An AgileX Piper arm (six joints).
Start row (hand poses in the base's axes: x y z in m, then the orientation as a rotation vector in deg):
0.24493, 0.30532, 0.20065, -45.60, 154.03, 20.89
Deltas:
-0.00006, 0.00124, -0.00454, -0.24, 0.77, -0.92
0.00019, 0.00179, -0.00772, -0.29, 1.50, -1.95
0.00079, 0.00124, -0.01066, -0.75, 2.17, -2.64
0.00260, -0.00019, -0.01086, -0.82, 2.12, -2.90
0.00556, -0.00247, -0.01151, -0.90, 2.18, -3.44
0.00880, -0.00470, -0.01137, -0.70, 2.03, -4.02
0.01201, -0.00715, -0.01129, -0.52, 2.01, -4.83
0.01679, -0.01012, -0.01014, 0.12, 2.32, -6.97
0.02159, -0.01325, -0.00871, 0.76, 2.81, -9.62
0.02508, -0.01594, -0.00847, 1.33, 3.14, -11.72
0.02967, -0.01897, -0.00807, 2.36, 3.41, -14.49
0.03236, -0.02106, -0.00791, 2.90, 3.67, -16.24
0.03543, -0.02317, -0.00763, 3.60, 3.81, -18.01
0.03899, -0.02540, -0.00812, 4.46, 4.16, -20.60
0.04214, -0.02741, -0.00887, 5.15, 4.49, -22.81
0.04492, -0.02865, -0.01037, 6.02, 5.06, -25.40
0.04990, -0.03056, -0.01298, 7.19, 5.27, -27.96
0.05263, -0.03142, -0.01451, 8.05, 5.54, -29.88
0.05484, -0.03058, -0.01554, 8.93, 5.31, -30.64
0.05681, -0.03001, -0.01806, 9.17, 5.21, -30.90
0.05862, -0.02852, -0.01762, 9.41, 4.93, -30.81
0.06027, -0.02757, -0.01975, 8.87, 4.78, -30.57
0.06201, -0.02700, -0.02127, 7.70, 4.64, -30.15
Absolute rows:
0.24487, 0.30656, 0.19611, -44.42, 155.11, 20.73
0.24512, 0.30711, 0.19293, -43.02, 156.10, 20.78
0.24572, 0.30656, 0.18999, -42.20, 157.10, 20.33
0.24753, 0.30513, 0.18979, -41.85, 157.15, 20.15
0.25049, 0.30285, 0.18914, -41.13, 157.38, 19.94
0.25373, 0.30062, 0.18928, -40.26, 157.31, 20.00
0.25694, 0.29817, 0.18936, -39.08, 157.43, 20.03
0.26172, 0.29520, 0.19051, -35.92, 157.98, 20.50
0.26652, 0.29207, 0.19194, -32.03, 158.73, 20.92
0.27001, 0.28938, 0.19218, -28.92, 159.19, 21.31
0.27460, 0.28635, 0.19258, -24.74, 159.44, 22.08
0.27729, 0.28426, 0.19274, -22.12, 159.68, 22.46
0.28036, 0.28215, 0.19302, -19.44, 159.71, 22.98
0.28392, 0.27992, 0.19253, -15.55, 159.88, 23.58
0.28707, 0.27791, 0.19178, -12.24, 160.00, 24.05
0.28985, 0.27667, 0.19028, -8.30, 160.21, 24.75
0.29483, 0.27476, 0.18767, -4.40, 159.87, 25.64
0.29756, 0.27390, 0.18614, -1.45, 159.66, 26.34
0.29977, 0.27474, 0.18511, -0.22, 159.01, 27.13
0.30174, 0.27531, 0.18259, 0.18, 158.80, 27.31
0.30355, 0.27680, 0.18303, 0.06, 158.44, 27.50
0.30520, 0.27775, 0.18090, -0.44, 158.58, 26.81
0.30694, 0.27832, 0.17938, -1.33, 159.03, 25.37

